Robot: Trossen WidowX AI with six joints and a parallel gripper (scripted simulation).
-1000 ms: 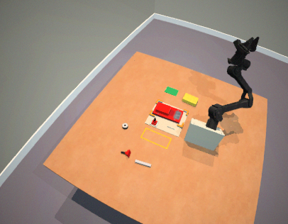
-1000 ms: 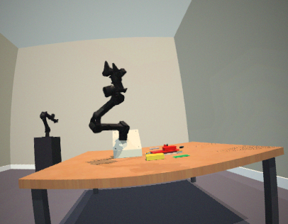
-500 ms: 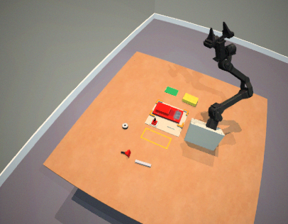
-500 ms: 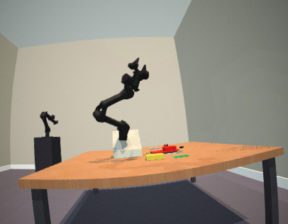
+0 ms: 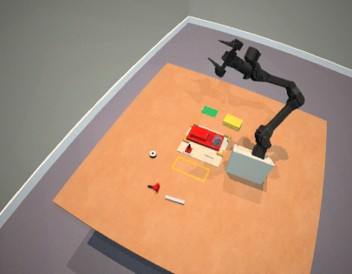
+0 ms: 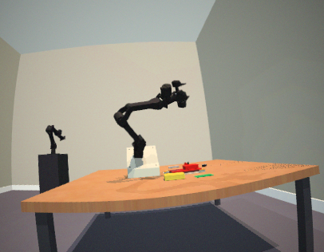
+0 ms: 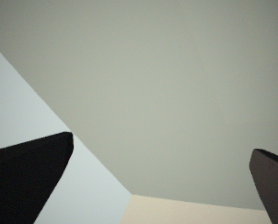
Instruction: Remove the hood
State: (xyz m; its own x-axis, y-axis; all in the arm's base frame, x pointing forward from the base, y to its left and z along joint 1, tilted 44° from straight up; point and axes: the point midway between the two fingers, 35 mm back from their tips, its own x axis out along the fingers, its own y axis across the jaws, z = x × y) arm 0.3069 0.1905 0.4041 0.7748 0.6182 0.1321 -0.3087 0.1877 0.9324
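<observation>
Now: the red hood 520 mm below my gripper tip, 60 mm to the left of it and 20 mm behind it. Round my gripper tip: green flat piece 560 mm below, 160 mm to the right; then yellow block 540 mm below, 160 mm behind, 140 mm to the right; then pale base plate 550 mm below, 80 mm to the left, 70 mm behind.
</observation>
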